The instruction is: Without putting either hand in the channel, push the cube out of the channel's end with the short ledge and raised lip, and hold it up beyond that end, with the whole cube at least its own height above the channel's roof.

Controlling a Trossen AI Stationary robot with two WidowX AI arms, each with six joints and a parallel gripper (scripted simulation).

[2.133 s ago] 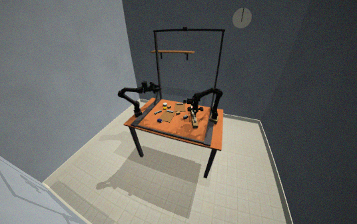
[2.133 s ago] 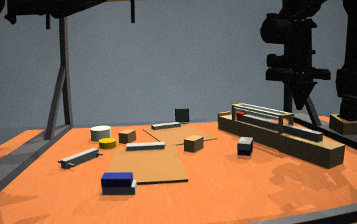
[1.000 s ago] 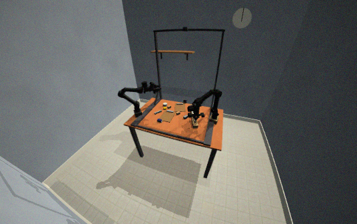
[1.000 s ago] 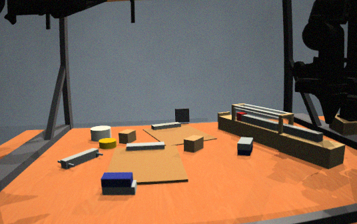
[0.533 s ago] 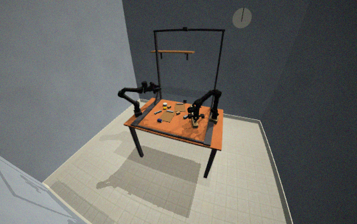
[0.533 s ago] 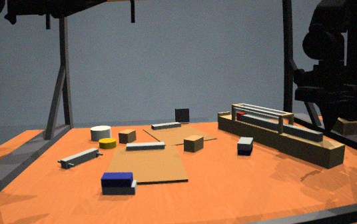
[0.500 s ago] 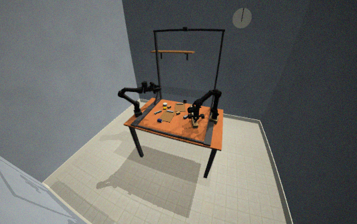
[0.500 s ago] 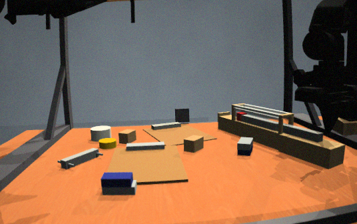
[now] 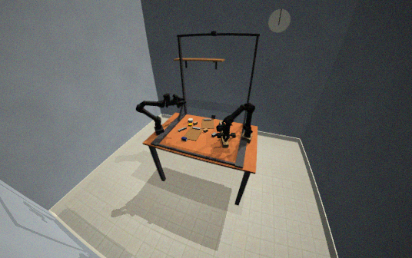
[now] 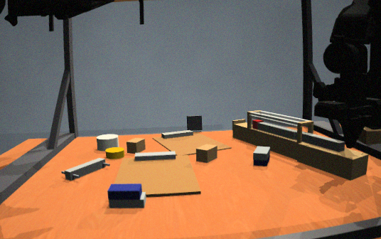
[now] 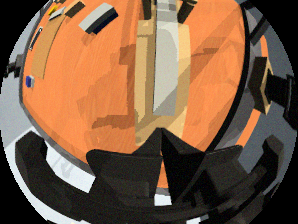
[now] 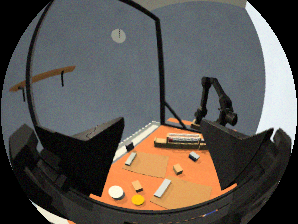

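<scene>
My left gripper is now 230 mm past the tan channel, 40 mm to the left of it and 40 mm above it. The rest, counted from my left hand: yellow disc 340 mm behind, 460 mm to the right, 80 mm below; pegged bar 220 mm behind, 530 mm to the right, 80 mm below.
</scene>
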